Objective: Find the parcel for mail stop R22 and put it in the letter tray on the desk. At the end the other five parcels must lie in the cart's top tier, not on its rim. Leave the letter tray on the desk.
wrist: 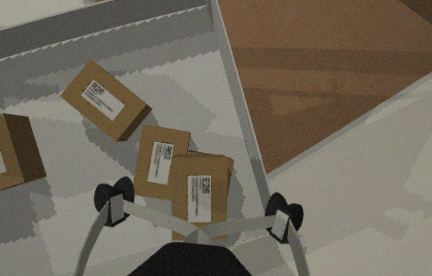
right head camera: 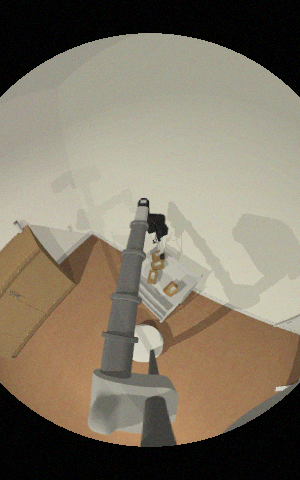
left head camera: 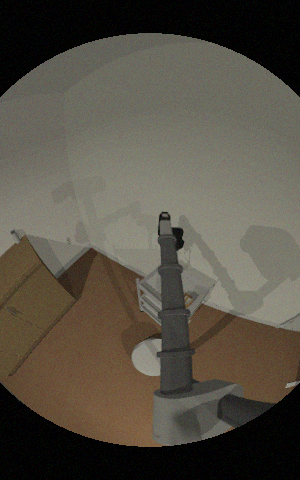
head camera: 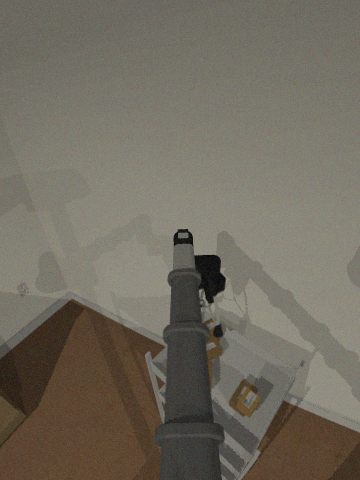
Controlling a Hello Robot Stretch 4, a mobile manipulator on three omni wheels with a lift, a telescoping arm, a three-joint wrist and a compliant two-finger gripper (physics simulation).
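Frame: origin at the robot's base, x ahead, y left, z up, level; millimetres.
Where they show: gripper, fingertip midpoint: (wrist: 200,201) (right head camera: 157,250) (head camera: 208,321); robot's base, link origin: (right head camera: 142,341) (left head camera: 152,355).
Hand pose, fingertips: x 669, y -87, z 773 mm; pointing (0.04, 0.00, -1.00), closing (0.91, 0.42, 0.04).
Each offset is from my fingertips to the top centre of the thing. "spot": to the spot under its first point.
My gripper (wrist: 200,201) is open, its fingertips either side above a brown parcel labelled E26 {dx +3, dy -6, dz -38 mm} (wrist: 200,170), with nothing held. The E26 parcel overlaps a parcel whose label looks like R62 {dx -56, dy -1, dz -88 mm} (wrist: 144,172); another brown edge {spot: dx +27, dy +34, dz -88 mm} (wrist: 230,172) shows beneath it at the right. The parcel labelled R26 {dx -158, dy +29, dz -88 mm} (wrist: 92,117) (right head camera: 152,276) lies apart. A further parcel {dx -279, dy -103, dz -38 mm} (wrist: 32,147) (right head camera: 171,288) (head camera: 240,398) is cut off at the left of the wrist view, its label unreadable. All lie in the grey cart's top tier (wrist: 239,100) (head camera: 272,370). No R22 label is readable. Desk and letter tray do not show.
The arm (head camera: 189,375) (right head camera: 121,320) crosses above the cart's side and hides part of it. A pale wall (head camera: 200,125) stands behind the cart. A tan cabinet {spot: dx -515, dy +1264, dz -259 mm} (left head camera: 30,310) (right head camera: 35,295) is at the left. A white round object (left head camera: 146,357) (right head camera: 151,340) is near the cart.
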